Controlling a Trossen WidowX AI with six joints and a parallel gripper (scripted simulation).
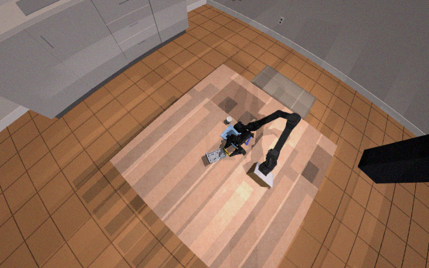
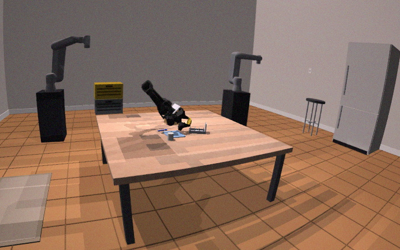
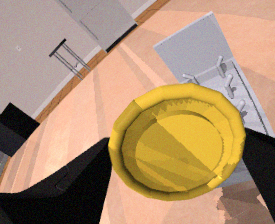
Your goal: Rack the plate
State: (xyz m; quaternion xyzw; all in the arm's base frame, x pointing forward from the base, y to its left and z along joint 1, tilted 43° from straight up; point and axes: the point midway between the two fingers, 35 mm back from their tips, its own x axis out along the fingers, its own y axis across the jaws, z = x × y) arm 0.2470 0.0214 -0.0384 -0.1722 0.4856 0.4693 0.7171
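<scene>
The grey dish rack is 40 mm ahead of my gripper tip, 50 mm to the left of it and 50 mm below it. Also, from my gripper tip: white cup (170 mm ahead, 220 mm to the right, 50 mm below); then blue utensil (50 mm behind, 200 mm to the right, 70 mm below); then yellow plate (10 mm to the right).
</scene>
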